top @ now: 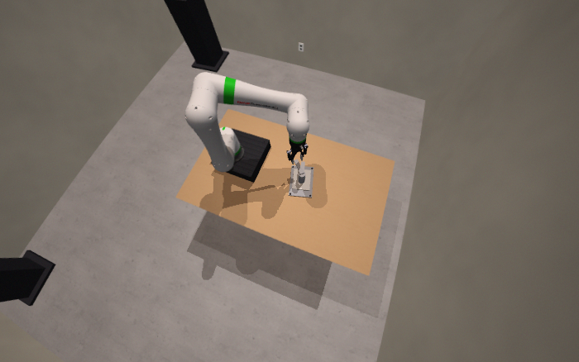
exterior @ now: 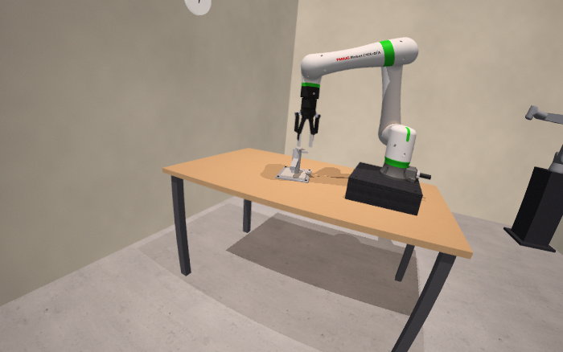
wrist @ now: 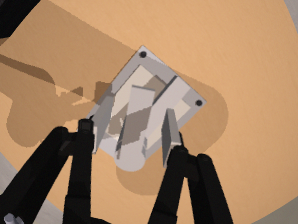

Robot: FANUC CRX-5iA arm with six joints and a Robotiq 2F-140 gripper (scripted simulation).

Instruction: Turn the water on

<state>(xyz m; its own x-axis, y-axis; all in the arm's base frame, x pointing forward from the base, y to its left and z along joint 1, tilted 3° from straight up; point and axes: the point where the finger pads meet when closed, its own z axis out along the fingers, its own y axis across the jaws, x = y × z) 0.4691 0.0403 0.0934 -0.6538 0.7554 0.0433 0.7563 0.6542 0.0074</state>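
My hand is 6 cm above the tap lever, 3 cm to the left of it and 2 cm short of it.
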